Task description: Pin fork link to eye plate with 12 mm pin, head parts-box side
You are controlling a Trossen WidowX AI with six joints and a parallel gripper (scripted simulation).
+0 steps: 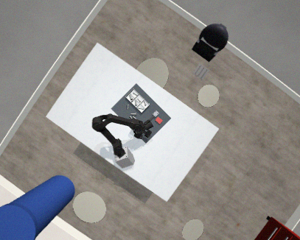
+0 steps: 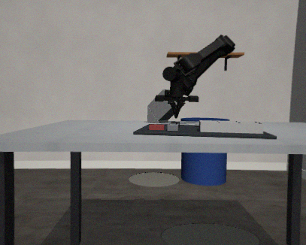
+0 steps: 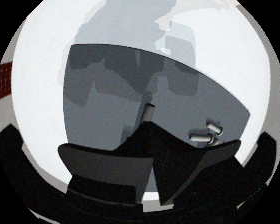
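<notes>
My gripper is now 11 cm to the right of the grey pin and 6 cm above it. Round my hand: dark mat: 11 cm to the left, 8 cm ahead, 7 cm below; fork link: 6 cm below, 5 cm ahead, 1 cm to the left; eye plate: 10 cm ahead, 6 cm below, 1 cm to the left.
</notes>
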